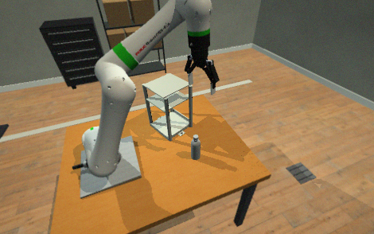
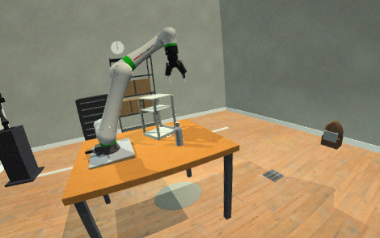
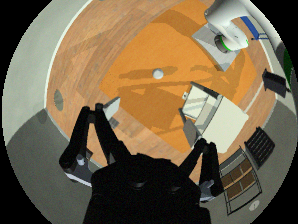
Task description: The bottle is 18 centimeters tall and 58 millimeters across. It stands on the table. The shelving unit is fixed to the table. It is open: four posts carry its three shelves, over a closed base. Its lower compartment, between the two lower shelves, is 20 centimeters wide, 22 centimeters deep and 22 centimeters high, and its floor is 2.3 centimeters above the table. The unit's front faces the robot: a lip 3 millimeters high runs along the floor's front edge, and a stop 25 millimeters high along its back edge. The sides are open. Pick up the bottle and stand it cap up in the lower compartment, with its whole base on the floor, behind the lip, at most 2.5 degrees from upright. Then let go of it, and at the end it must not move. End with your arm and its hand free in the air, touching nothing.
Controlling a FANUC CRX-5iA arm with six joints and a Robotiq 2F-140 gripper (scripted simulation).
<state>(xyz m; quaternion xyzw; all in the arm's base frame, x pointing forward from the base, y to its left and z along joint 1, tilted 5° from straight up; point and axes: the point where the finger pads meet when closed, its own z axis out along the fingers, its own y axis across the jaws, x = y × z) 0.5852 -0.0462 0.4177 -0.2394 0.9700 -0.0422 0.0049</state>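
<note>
The pale grey bottle lies 35 cm below my hand, 5 cm to the right of it and 5 cm behind it. The rest, counted from my hand: shelving unit (29 cm to the left, 29 cm below, 12 cm behind).
</note>
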